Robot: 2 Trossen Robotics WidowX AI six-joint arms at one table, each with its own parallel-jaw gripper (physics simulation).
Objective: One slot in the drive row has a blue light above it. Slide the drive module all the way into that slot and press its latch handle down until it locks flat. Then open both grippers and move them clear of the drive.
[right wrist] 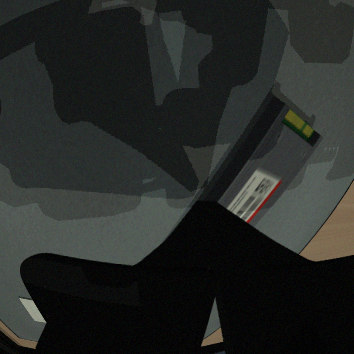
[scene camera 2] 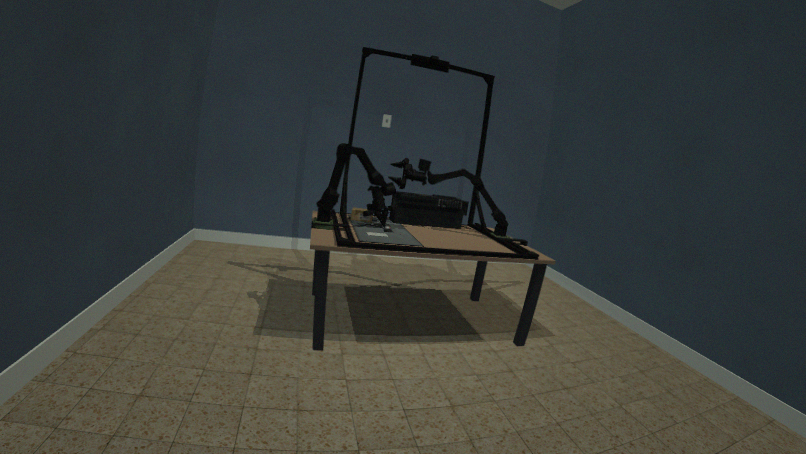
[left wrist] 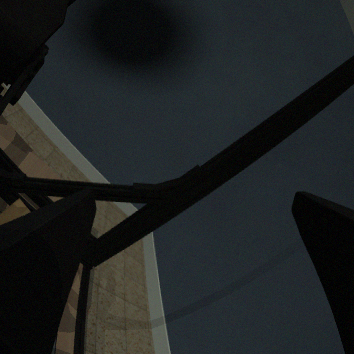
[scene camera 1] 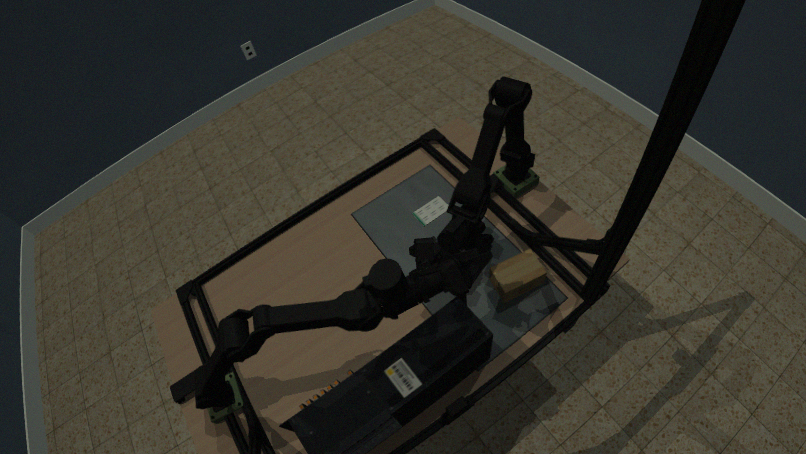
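Seen in the pictures: left gripper, between the fingertips: [scene camera 2: 389, 170] [left wrist: 198, 201] [scene camera 1: 484, 251]; right gripper, between the fingertips: [right wrist: 204, 209] [scene camera 2: 384, 226]; left arm's base, origin of its link: [scene camera 2: 500, 235] [scene camera 1: 221, 396]; right arm's base, origin of its link: [scene camera 2: 323, 220] [scene camera 1: 516, 174].
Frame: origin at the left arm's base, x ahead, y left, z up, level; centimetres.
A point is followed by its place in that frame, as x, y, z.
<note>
The drive module [right wrist: 261, 165] @(68.2, 3.1, -1.5), a flat grey bar with a white and red label and a green connector at its far end, lies on the grey mat [right wrist: 88, 225] @(74.3, 8.9, -2.4) [scene camera 1: 392, 216] @(63.6, 26.9, -2.5). My right gripper [right wrist: 204, 209] @(69.7, 5.9, -1.4) [scene camera 2: 385, 225] @(69.7, 5.9, -1.4) is shut, low over the mat, with its fingertips at the drive's near end; that end is hidden behind the fingers. My left gripper [left wrist: 198, 201] @(69.0, -12.3, 27.6) [scene camera 2: 393, 172] @(69.0, -12.3, 27.6) is open and empty, raised high above the black drive bay chassis [scene camera 1: 437, 347] @(53.1, -19.8, 14.9) [scene camera 2: 428, 209] @(42.6, -15.0, 7.5). In scene camera 1 the arms hide the drive.
A cardboard box [scene camera 1: 518, 272] @(81.0, -10.4, 3.6) sits on the mat's right part. A white paper slip [scene camera 1: 431, 210] @(74.2, 22.2, -2.3) [right wrist: 31, 309] @(78.6, 22.1, -2.3) lies on the mat. A black frame [scene camera 1: 428, 137] @(88.0, 47.2, -0.1) [scene camera 2: 487, 135] @(7.1, -31.9, 59.4) borders the table and rises overhead. Small orange lights [scene camera 1: 320, 396] @(27.4, -17.3, 14.9) show along the chassis front.
</note>
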